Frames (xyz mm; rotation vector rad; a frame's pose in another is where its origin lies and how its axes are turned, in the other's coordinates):
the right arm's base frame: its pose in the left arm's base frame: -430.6 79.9 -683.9 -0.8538 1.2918 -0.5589
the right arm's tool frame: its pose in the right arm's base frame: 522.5 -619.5 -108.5 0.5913 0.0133 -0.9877
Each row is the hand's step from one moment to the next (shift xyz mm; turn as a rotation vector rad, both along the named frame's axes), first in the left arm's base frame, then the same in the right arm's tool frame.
Working: the left arm's base frame: its pose in the right arm's tool frame: -568.2 -366.3 660.3 0.9348 -0.5658 1.6277

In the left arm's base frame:
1: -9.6 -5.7 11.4 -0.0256 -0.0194 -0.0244
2: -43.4 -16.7 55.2 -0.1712 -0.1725 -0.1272
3: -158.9 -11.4 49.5 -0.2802 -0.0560 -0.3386
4: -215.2 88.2 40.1 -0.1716 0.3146 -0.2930
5: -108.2 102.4 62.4 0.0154 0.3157 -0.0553
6: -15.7 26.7 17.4 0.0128 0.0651 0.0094
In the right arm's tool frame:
1: 9.3 -12.8 -1.9 0.0135 0.0092 -0.0369
2: 34.3 -63.3 -5.6 0.1410 0.0449 -0.2309
3: 35.3 -127.0 -102.2 -0.0224 0.1142 -0.4275
4: -59.0 -178.7 -142.4 -0.3718 0.0436 -0.2722
5: -73.5 -137.8 -41.0 -0.3189 -0.0321 0.0158
6: -19.7 -29.6 0.1 -0.0606 -0.0171 0.0230

